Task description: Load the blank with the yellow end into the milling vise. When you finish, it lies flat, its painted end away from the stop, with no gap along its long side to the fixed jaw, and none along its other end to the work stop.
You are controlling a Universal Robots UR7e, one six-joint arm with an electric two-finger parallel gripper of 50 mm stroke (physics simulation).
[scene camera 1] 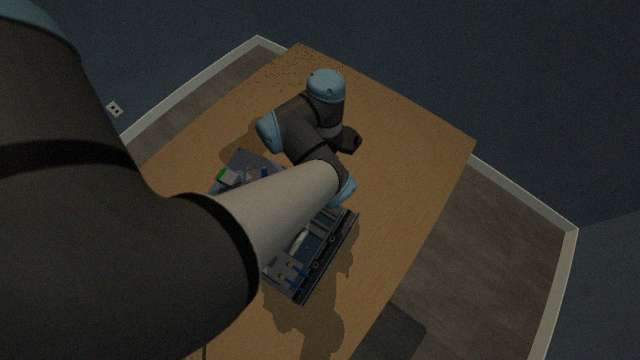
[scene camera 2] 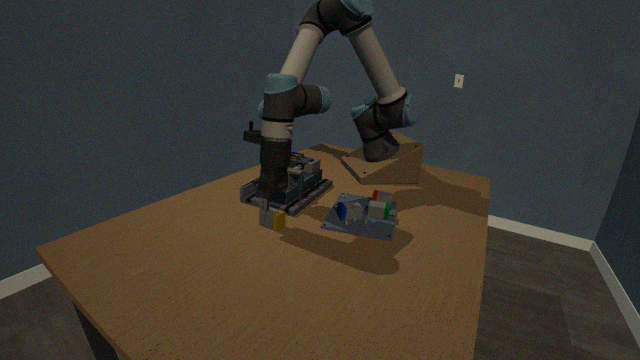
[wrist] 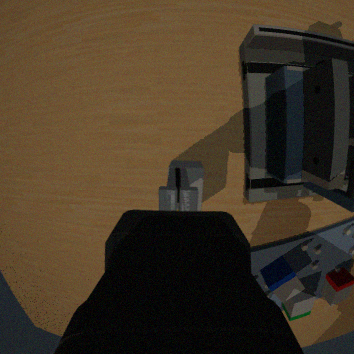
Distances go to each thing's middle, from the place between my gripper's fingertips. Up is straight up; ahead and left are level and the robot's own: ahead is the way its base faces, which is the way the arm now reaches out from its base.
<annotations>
Now: the blue-ended blank (wrist: 279, 277) 18 cm behind my hand, 16 cm to the left of it and 2 cm below it. The rest, counted from my hand: vise cylinder block (scene camera 1: 280, 267) 32 cm behind, 10 cm to the right, 3 cm above; then grey fixture plate (scene camera 2: 376, 228) 23 cm behind, 18 cm to the left, 4 cm below.
</annotations>
